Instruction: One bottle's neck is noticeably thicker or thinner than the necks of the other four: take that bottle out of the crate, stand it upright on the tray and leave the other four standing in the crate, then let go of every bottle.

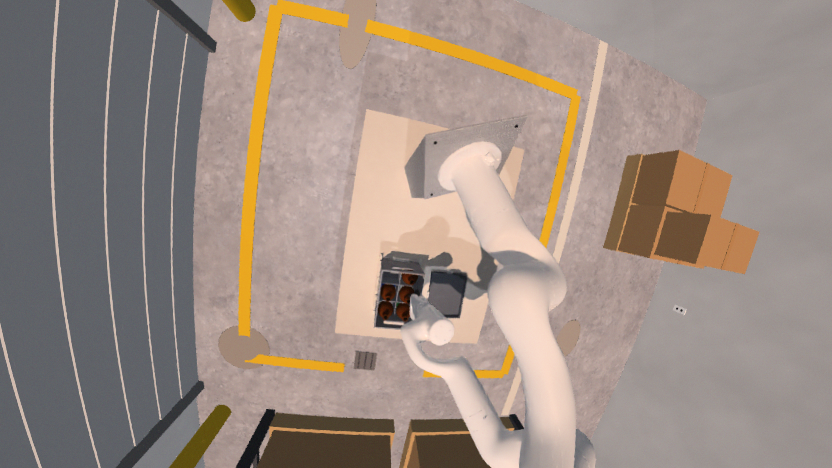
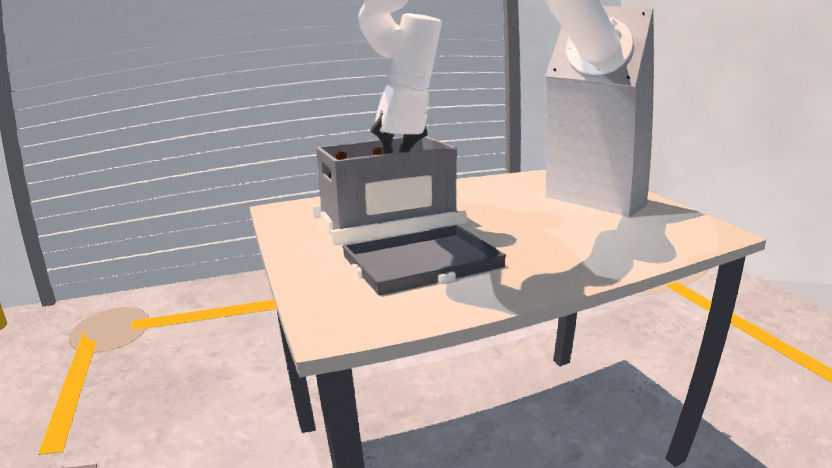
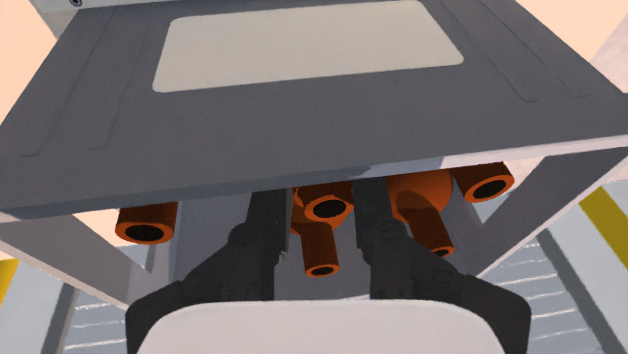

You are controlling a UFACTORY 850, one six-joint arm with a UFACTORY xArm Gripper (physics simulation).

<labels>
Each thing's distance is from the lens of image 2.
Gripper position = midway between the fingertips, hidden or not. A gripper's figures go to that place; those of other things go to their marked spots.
my gripper [image 2: 393,162]: 1.18 m
pale strip [image 2: 352,234]: 1.14 m
</labels>
